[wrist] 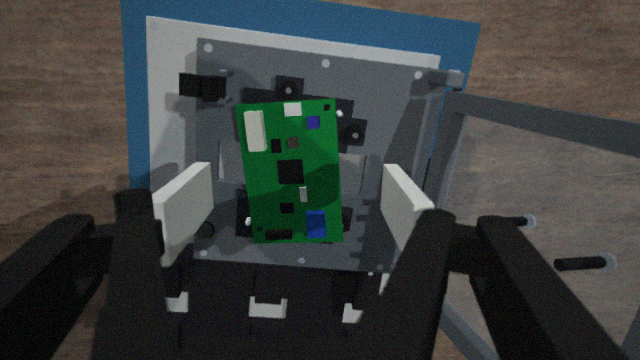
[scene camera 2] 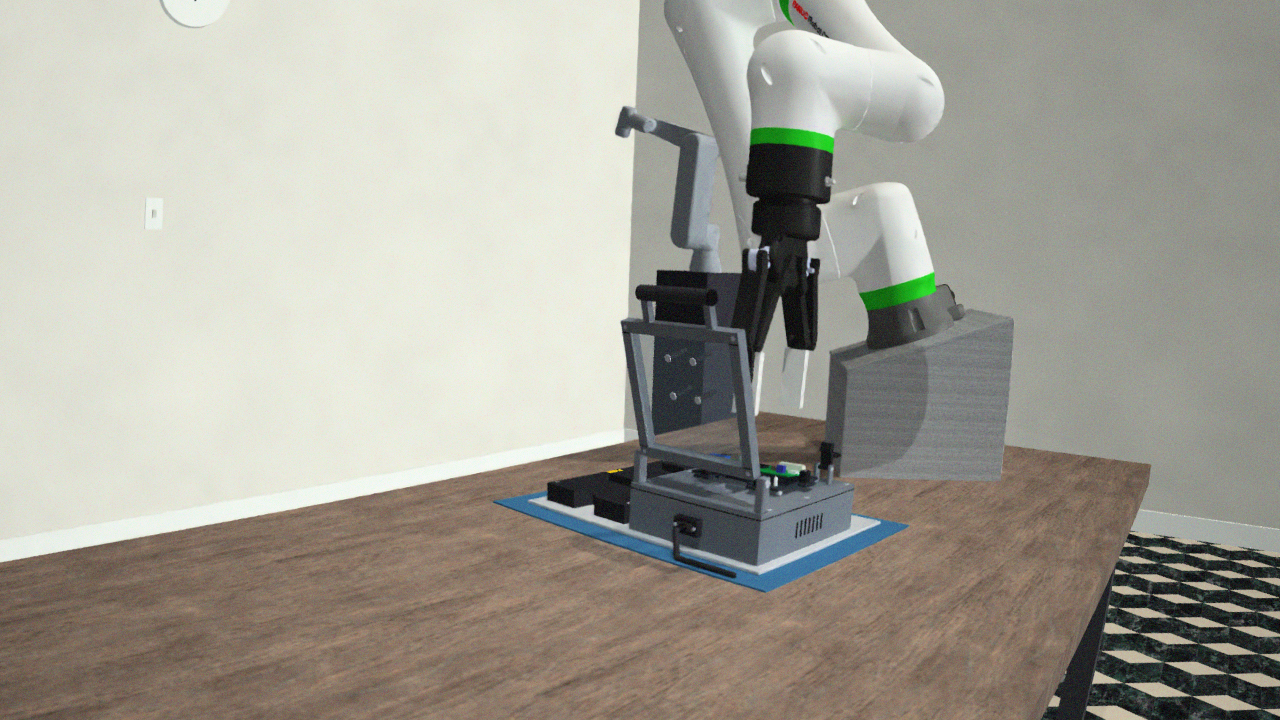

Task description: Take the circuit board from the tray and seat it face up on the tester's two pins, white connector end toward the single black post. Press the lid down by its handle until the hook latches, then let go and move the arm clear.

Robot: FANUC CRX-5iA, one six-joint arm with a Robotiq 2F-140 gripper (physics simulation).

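Pixels of known places: gripper, fingertip midpoint: (wrist: 297, 186) (scene camera 2: 768, 409); arm's base, link origin: (scene camera 2: 911, 336).
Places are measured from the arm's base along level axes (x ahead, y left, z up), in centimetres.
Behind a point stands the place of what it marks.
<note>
The green circuit board (scene camera 2: 781, 469) @(x 51.1, y 13.3, z -11.7 cm) (wrist: 320, 172) @(x 51.9, y 9.4, z -12.0 cm) lies face up on the grey tester (scene camera 2: 662, 510) @(x 60.8, y 5.2, z -16.3 cm) (wrist: 390, 97) @(x 56.3, y 15.4, z -14.1 cm), turned slightly askew. Its white connector end is at the top in the wrist view, near a black post block (wrist: 288, 86) @(x 48.7, y 15.1, z -11.9 cm). One white pin tip (wrist: 339, 113) @(x 52.5, y 13.8, z -12.2 cm) shows beyond its right edge, another pin tip (wrist: 248, 221) @(x 47.1, y 4.5, z -12.4 cm) beyond its left edge. My gripper (scene camera 2: 776, 389) @(x 50.1, y 10.2, z -5.7 cm) (wrist: 297, 186) @(x 50.1, y 10.2, z -5.7 cm) is open and empty above the board, one pad on either side. The lid (scene camera 2: 684, 331) @(x 64.2, y 10.5, z 3.2 cm) (wrist: 550, 121) @(x 61.1, y 16.2, z -2.8 cm) stands up, its black handle (scene camera 2: 675, 294) @(x 65.4, y 10.2, z 6.8 cm) on top. The hook (scene camera 2: 827, 454) @(x 44.0, y 14.4, z -10.8 cm) (wrist: 202, 86) @(x 43.6, y 14.4, z -9.5 cm) stands at the opposite edge.
Black tray boxes (scene camera 2: 577, 490) @(x 60.2, y -9.6, z -17.3 cm) (wrist: 220, 327) @(x 45.1, y -10.9, z -18.3 cm) stand beside the tester on a white plate over a blue mat (scene camera 2: 827, 557) @(x 51.5, y 20.7, z -19.9 cm) (wrist: 300, 17) @(x 48.7, y 20.2, z -19.9 cm). A black crank-shaped rod (scene camera 2: 707, 565) @(x 63.9, y 14.8, z -19.3 cm) sticks out in front of the tester. A grey jointed arm (scene camera 2: 693, 188) on a dark column stands behind the lid.
</note>
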